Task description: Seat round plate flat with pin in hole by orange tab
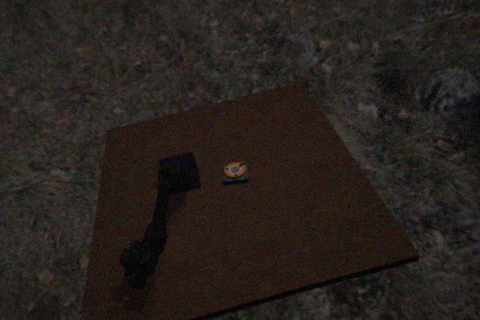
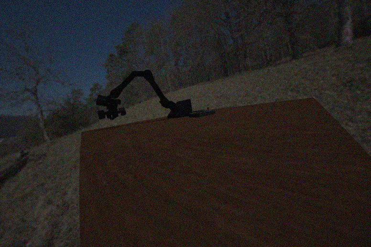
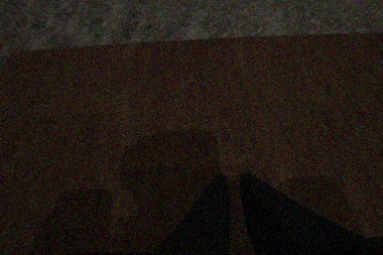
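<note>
My gripper tip is now 460 mm short of the base, 500 mm to the right of it and 40 mm above it.
</note>
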